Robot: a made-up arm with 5 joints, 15 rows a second.
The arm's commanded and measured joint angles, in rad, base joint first. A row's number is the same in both.
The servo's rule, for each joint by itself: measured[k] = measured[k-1] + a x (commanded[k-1-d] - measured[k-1]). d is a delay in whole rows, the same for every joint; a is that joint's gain. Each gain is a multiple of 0.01, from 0.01 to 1. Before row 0 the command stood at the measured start. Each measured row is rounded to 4 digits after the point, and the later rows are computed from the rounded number. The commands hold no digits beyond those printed.
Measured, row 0:
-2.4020, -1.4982, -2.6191, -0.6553, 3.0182
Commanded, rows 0 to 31:
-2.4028, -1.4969, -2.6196, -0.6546, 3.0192
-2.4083, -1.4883, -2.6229, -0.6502, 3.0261
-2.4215, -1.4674, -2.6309, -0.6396, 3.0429
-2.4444, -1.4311, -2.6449, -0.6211, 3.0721
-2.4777, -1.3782, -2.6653, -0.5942, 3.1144
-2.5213, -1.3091, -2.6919, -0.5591, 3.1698
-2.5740, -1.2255, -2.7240, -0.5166, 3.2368
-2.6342, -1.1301, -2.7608, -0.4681, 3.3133
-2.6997, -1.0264, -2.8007, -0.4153, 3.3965
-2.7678, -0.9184, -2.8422, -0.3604, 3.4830
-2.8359, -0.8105, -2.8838, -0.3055, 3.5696
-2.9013, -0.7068, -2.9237, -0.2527, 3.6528
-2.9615, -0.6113, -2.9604, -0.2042, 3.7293
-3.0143, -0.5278, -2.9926, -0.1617, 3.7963
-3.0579, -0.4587, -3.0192, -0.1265, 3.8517
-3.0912, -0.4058, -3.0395, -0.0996, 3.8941
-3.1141, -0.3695, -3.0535, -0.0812, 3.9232
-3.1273, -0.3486, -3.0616, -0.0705, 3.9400
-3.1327, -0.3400, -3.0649, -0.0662, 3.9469
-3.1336, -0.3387, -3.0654, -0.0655, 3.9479
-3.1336, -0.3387, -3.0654, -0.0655, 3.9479
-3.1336, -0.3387, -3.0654, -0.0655, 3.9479
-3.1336, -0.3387, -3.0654, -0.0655, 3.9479
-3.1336, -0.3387, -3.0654, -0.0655, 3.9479
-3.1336, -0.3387, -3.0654, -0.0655, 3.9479
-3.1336, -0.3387, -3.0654, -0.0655, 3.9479
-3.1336, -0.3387, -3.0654, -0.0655, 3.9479
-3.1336, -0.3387, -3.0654, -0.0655, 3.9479
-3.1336, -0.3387, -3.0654, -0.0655, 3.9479
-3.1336, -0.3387, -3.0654, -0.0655, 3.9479
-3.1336, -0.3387, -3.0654, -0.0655, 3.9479
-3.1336, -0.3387, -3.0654, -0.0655, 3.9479
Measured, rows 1 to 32:
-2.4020, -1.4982, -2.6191, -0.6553, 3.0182
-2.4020, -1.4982, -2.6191, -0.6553, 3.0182
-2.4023, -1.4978, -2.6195, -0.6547, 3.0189
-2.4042, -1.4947, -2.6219, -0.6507, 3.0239
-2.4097, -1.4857, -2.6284, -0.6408, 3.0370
-2.4208, -1.4677, -2.6403, -0.6233, 3.0612
-2.4390, -1.4382, -2.6583, -0.5974, 3.0979
-2.4653, -1.3956, -2.6825, -0.5633, 3.1475
-2.5001, -1.3395, -2.7124, -0.5217, 3.2091
-2.5430, -1.2704, -2.7472, -0.4740, 3.2810
-2.5931, -1.1899, -2.7857, -0.4218, 3.3607
-2.6490, -1.1003, -2.8264, -0.3672, 3.4451
-2.7088, -1.0047, -2.8677, -0.3123, 3.5310
-2.7704, -0.9064, -2.9080, -0.2593, 3.6150
-2.8316, -0.8090, -2.9457, -0.2103, 3.6939
-2.8901, -0.7162, -2.9795, -0.1670, 3.7646
-2.9438, -0.6312, -3.0081, -0.1310, 3.8247
-2.9910, -0.5568, -3.0307, -0.1031, 3.8726
-3.0304, -0.4950, -3.0471, -0.0836, 3.9075
-3.0614, -0.4467, -3.0575, -0.0719, 3.9299
-3.0842, -0.4115, -3.0628, -0.0668, 3.9416
-3.1000, -0.3875, -3.0647, -0.0656, 3.9459
-3.1108, -0.3714, -3.0652, -0.0655, 3.9473
-3.1181, -0.3606, -3.0653, -0.0655, 3.9477
-3.1231, -0.3534, -3.0654, -0.0655, 3.9478
-3.1265, -0.3485, -3.0654, -0.0655, 3.9479
-3.1288, -0.3453, -3.0654, -0.0655, 3.9479
-3.1303, -0.3431, -3.0654, -0.0655, 3.9479
-3.1314, -0.3416, -3.0654, -0.0655, 3.9479
-3.1321, -0.3406, -3.0654, -0.0655, 3.9479
-3.1326, -0.3400, -3.0654, -0.0655, 3.9479
-3.1329, -0.3396, -3.0654, -0.0655, 3.9479
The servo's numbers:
d 2
a 0.32 0.33 0.72 0.89 0.69

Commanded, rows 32 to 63:
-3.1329, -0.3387, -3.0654, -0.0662, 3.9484
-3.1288, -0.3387, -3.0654, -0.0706, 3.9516
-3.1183, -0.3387, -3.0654, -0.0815, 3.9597
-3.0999, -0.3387, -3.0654, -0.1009, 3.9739
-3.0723, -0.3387, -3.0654, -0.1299, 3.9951
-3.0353, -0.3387, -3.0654, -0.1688, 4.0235
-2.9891, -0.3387, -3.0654, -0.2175, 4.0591
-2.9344, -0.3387, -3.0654, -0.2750, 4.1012
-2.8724, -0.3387, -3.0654, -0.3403, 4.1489
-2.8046, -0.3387, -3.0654, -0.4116, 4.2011
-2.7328, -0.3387, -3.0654, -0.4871, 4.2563
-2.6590, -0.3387, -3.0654, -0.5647, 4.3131
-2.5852, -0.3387, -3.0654, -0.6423, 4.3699
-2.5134, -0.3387, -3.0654, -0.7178, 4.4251
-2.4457, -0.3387, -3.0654, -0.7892, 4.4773
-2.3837, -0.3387, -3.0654, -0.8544, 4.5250
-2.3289, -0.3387, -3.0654, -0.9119, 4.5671
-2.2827, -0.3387, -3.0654, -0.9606, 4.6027
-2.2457, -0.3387, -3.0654, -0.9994, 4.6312
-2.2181, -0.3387, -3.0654, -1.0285, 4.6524
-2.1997, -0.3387, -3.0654, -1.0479, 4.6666
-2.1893, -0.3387, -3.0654, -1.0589, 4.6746
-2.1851, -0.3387, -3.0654, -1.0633, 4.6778
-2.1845, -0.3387, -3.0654, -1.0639, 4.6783
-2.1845, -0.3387, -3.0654, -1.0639, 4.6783
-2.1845, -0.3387, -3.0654, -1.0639, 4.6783
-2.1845, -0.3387, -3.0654, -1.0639, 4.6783
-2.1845, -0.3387, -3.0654, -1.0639, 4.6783
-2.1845, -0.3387, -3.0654, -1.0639, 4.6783
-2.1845, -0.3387, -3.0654, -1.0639, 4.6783
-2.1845, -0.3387, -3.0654, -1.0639, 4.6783
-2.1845, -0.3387, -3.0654, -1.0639, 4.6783
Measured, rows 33 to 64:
-3.1331, -0.3393, -3.0654, -0.0655, 3.9479
-3.1333, -0.3391, -3.0654, -0.0655, 3.9479
-3.1332, -0.3390, -3.0654, -0.0661, 3.9482
-3.1318, -0.3389, -3.0654, -0.0701, 3.9505
-3.1275, -0.3388, -3.0654, -0.0802, 3.9568
-3.1187, -0.3388, -3.0654, -0.0986, 3.9686
-3.1039, -0.3388, -3.0654, -0.1265, 3.9869
-3.0819, -0.3388, -3.0654, -0.1641, 4.0122
-3.0522, -0.3388, -3.0654, -0.2116, 4.0446
-3.0145, -0.3388, -3.0654, -0.2680, 4.0837
-2.9690, -0.3388, -3.0654, -0.3323, 4.1287
-2.9164, -0.3388, -3.0654, -0.4029, 4.1787
-2.8576, -0.3388, -3.0654, -0.4778, 4.2322
-2.7940, -0.3388, -3.0654, -0.5551, 4.2880
-2.7272, -0.3388, -3.0654, -0.6327, 4.3445
-2.6588, -0.3388, -3.0654, -0.7084, 4.4001
-2.5906, -0.3388, -3.0654, -0.7803, 4.4534
-2.5244, -0.3388, -3.0654, -0.8462, 4.5028
-2.4618, -0.3388, -3.0654, -0.9047, 4.5472
-2.4045, -0.3388, -3.0654, -0.9545, 4.5855
-2.3537, -0.3388, -3.0654, -0.9945, 4.6170
-2.3103, -0.3388, -3.0654, -1.0248, 4.6414
-2.2749, -0.3388, -3.0654, -1.0454, 4.6588
-2.2475, -0.3388, -3.0654, -1.0574, 4.6697
-2.2275, -0.3388, -3.0654, -1.0627, 4.6753
-2.2137, -0.3388, -3.0654, -1.0638, 4.6774
-2.2044, -0.3388, -3.0654, -1.0639, 4.6780
-2.1980, -0.3388, -3.0654, -1.0639, 4.6782
-2.1937, -0.3388, -3.0654, -1.0639, 4.6783
-2.1908, -0.3388, -3.0654, -1.0639, 4.6783
-2.1888, -0.3388, -3.0654, -1.0639, 4.6783
-2.1874, -0.3388, -3.0654, -1.0639, 4.6783

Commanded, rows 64 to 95:
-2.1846, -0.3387, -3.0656, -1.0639, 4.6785
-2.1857, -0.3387, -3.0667, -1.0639, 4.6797
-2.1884, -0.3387, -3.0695, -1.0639, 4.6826
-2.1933, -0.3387, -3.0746, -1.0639, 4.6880
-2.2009, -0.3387, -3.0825, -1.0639, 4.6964
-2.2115, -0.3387, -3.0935, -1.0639, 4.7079
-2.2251, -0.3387, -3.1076, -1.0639, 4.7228
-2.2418, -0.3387, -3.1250, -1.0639, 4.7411
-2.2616, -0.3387, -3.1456, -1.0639, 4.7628
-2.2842, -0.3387, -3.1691, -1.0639, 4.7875
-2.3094, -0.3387, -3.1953, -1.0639, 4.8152
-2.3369, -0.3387, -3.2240, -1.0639, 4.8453
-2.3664, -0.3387, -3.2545, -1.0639, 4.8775
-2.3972, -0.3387, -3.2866, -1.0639, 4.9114
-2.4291, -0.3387, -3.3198, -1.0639, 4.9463
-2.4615, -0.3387, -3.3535, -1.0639, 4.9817
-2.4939, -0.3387, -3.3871, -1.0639, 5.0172
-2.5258, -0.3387, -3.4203, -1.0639, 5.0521
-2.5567, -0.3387, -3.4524, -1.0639, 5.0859
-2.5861, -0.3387, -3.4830, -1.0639, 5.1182
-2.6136, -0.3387, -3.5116, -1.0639, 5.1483
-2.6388, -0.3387, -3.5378, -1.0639, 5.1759
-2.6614, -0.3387, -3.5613, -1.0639, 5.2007
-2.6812, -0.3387, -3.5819, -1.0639, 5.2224
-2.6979, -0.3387, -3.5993, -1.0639, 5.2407
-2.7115, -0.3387, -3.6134, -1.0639, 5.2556
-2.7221, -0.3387, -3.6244, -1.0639, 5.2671
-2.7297, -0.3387, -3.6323, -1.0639, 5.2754
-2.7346, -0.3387, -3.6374, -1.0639, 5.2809
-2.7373, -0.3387, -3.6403, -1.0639, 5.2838
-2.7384, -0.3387, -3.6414, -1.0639, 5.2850
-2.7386, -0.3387, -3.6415, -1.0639, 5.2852
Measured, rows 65 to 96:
-2.1865, -0.3388, -3.0654, -1.0639, 4.6783
-2.1859, -0.3388, -3.0654, -1.0639, 4.6783
-2.1855, -0.3388, -3.0655, -1.0639, 4.6784
-2.1856, -0.3388, -3.0664, -1.0639, 4.6793
-2.1865, -0.3388, -3.0686, -1.0639, 4.6816
-2.1887, -0.3388, -3.0729, -1.0639, 4.6860
-2.1926, -0.3388, -3.0798, -1.0639, 4.6932
-2.1986, -0.3388, -3.0897, -1.0639, 4.7033
-2.2071, -0.3388, -3.1026, -1.0639, 4.7168
-2.2182, -0.3388, -3.1187, -1.0639, 4.7336
-2.2321, -0.3388, -3.1381, -1.0639, 4.7537
-2.2488, -0.3388, -3.1604, -1.0639, 4.7770
-2.2682, -0.3388, -3.1855, -1.0639, 4.8034
-2.2902, -0.3388, -3.2132, -1.0639, 4.8323
-2.3146, -0.3388, -3.2429, -1.0639, 4.8635
-2.3410, -0.3388, -3.2744, -1.0639, 4.8966
-2.3692, -0.3388, -3.3071, -1.0639, 4.9309
-2.3987, -0.3388, -3.3405, -1.0639, 4.9660
-2.4292, -0.3388, -3.3741, -1.0639, 5.0013
-2.4601, -0.3388, -3.4074, -1.0639, 5.0364
-2.4910, -0.3388, -3.4398, -1.0639, 5.0706
-2.5214, -0.3388, -3.4709, -1.0639, 5.1034
-2.5509, -0.3388, -3.5002, -1.0639, 5.1344
-2.5790, -0.3388, -3.5273, -1.0639, 5.1630
-2.6054, -0.3388, -3.5518, -1.0639, 5.1890
-2.6297, -0.3388, -3.5735, -1.0639, 5.2120
-2.6515, -0.3388, -3.5921, -1.0639, 5.2318
-2.6707, -0.3388, -3.6074, -1.0639, 5.2482
-2.6871, -0.3388, -3.6196, -1.0639, 5.2612
-2.7007, -0.3388, -3.6287, -1.0639, 5.2710
-2.7115, -0.3388, -3.6350, -1.0639, 5.2778
-2.7198, -0.3388, -3.6388, -1.0639, 5.2819

